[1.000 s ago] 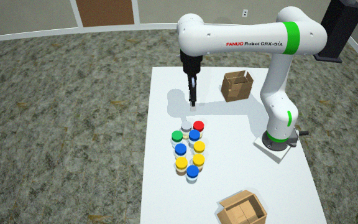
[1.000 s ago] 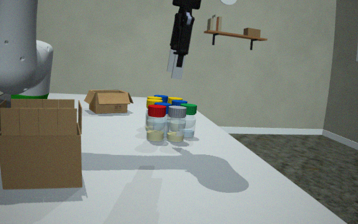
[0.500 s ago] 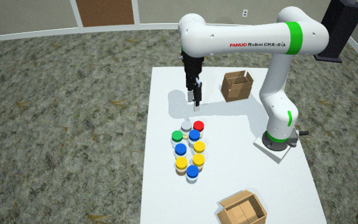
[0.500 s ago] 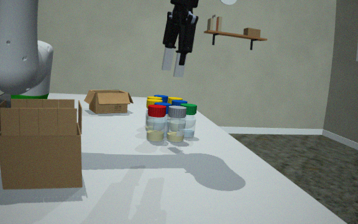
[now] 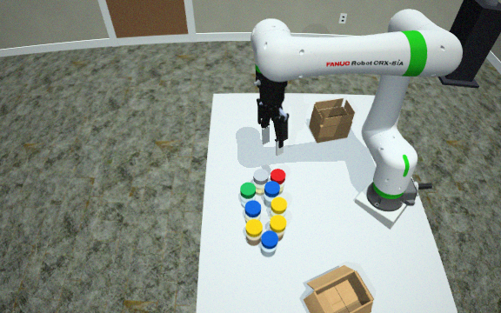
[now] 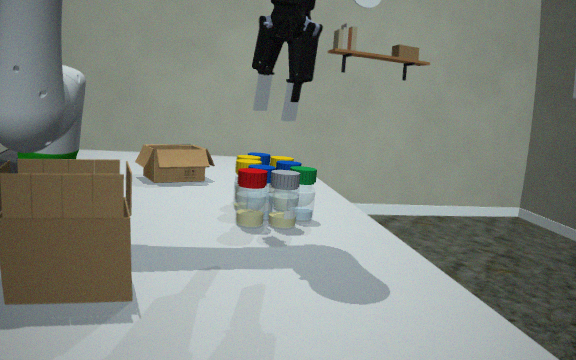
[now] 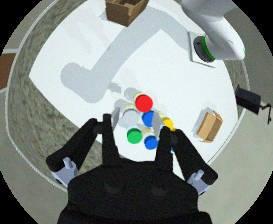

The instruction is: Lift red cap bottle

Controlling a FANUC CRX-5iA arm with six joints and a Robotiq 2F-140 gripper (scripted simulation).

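The red-capped bottle is 190 mm below my hand, 40 mm to the left of it and 30 mm behind it. From my hand the other things lie so: yellow-capped bottle (190 mm below, 160 mm to the left, 30 mm behind); then grey-capped bottle (190 mm below, 40 mm to the left, 30 mm ahead); then green-capped bottle (190 mm below, 100 mm to the left, 80 mm ahead).
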